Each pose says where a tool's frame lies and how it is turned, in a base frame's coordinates. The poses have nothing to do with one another.
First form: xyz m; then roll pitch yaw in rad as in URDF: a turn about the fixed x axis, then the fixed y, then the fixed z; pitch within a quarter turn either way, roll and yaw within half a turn.
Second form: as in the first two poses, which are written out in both.
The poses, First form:
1: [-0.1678 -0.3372 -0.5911 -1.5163 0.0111 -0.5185]
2: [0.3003 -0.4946 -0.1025 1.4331 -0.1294 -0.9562]
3: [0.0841 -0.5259 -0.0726 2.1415 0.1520 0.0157]
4: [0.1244 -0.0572 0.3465 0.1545 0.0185 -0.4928]
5: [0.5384 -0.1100 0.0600 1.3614 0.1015 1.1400]
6: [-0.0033 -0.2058 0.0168 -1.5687 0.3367 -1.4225]
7: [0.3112 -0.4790 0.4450 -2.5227 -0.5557 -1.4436]
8: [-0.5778 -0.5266 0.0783 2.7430 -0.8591 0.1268]
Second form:
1: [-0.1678 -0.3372 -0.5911 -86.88 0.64 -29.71]
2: [0.3003 -0.4946 -0.1025 82.11 -7.41 -54.79]
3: [0.0841 -0.5259 -0.0726 122.70 8.71 0.90]
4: [0.1244 -0.0572 0.3465 8.85 1.06 -28.24]
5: [0.5384 -0.1100 0.0600 78.00 5.82 65.32]
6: [-0.0033 -0.2058 0.0168 -89.88 19.29 -81.50]
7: [0.3112 -0.4790 0.4450 -144.54 -31.84 -82.71]
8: [-0.5778 -0.5266 0.0783 157.16 -49.22 7.27]
